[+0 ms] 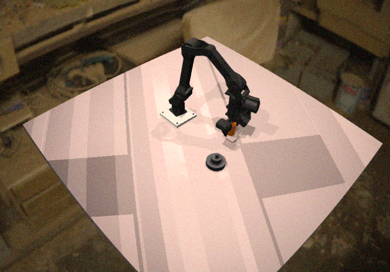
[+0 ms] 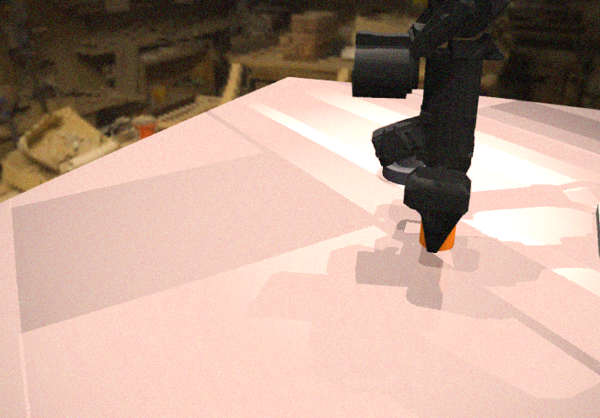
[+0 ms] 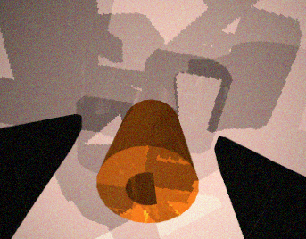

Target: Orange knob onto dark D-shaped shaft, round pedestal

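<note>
My gripper tip is 110 mm short of the pedestal, 170 mm to the left of it and 20 mm below it. The rest, counted from my gripper tip: orange knob (20 mm above).
</note>
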